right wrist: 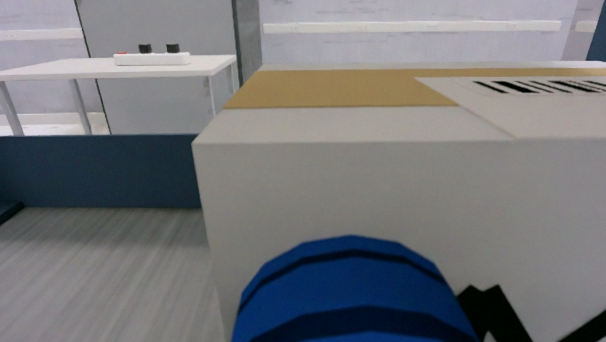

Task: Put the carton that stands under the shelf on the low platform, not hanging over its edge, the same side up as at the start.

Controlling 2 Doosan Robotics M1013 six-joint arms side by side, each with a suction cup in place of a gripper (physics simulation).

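Frame: origin at the left arm's base, x ahead, y up, z right, level; millimetres.
Seen in the pictures: right hand, its tool point: (335,263).
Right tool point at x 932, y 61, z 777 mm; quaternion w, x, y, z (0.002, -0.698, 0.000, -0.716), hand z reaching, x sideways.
Observation:
A point is followed by its place in that frame.
A large pale grey-white carton (320,190) {x 916, y 90, z 772 mm} fills the middle and right of the right wrist view. Its top has a tan band and a white label with a black barcode, and faces up. Black printed marks show low on its near side, at the right. My right gripper (352,246), a blue suction cup, is at the bottom middle, in front of that near side. The place where cup and carton would touch is hidden, so I cannot tell if it grips. The low platform and the shelf cannot be made out. My left gripper does not show.
A white table (65,68) with a white power strip (151,59) stands at the back left. A dark blue low wall (100,170) {x 1063, y 28, z 642 mm} runs behind the grey floor (110,270) {x 1001, y 0, z 672 mm}, left of the carton. A grey panel (160,30) stands behind the table.

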